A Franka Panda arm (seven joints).
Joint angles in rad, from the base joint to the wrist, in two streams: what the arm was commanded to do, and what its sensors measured. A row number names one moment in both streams.
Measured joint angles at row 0: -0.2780 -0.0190 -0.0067 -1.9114 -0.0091 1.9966 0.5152
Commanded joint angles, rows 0 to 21: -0.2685 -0.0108 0.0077 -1.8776 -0.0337 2.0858 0.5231; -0.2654 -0.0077 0.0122 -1.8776 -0.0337 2.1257 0.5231; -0.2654 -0.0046 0.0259 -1.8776 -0.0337 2.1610 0.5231; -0.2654 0.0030 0.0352 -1.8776 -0.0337 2.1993 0.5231; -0.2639 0.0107 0.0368 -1.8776 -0.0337 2.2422 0.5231; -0.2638 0.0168 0.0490 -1.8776 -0.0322 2.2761 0.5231; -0.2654 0.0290 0.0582 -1.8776 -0.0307 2.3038 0.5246; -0.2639 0.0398 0.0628 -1.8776 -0.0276 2.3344 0.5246; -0.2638 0.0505 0.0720 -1.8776 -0.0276 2.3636 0.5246; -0.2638 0.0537 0.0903 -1.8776 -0.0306 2.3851 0.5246; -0.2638 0.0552 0.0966 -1.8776 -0.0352 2.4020 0.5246; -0.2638 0.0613 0.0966 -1.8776 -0.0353 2.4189 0.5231; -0.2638 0.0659 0.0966 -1.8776 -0.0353 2.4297 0.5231; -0.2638 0.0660 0.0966 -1.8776 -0.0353 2.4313 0.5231; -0.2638 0.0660 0.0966 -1.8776 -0.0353 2.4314 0.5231; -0.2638 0.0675 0.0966 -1.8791 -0.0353 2.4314 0.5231; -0.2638 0.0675 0.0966 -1.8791 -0.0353 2.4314 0.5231; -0.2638 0.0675 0.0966 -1.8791 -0.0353 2.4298 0.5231; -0.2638 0.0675 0.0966 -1.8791 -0.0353 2.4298 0.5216; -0.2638 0.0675 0.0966 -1.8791 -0.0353 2.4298 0.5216; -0.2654 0.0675 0.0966 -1.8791 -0.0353 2.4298 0.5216; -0.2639 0.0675 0.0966 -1.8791 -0.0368 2.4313 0.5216
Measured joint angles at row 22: -0.2587 0.0633 0.0897 -1.8884 -0.0148 2.4182 0.5153
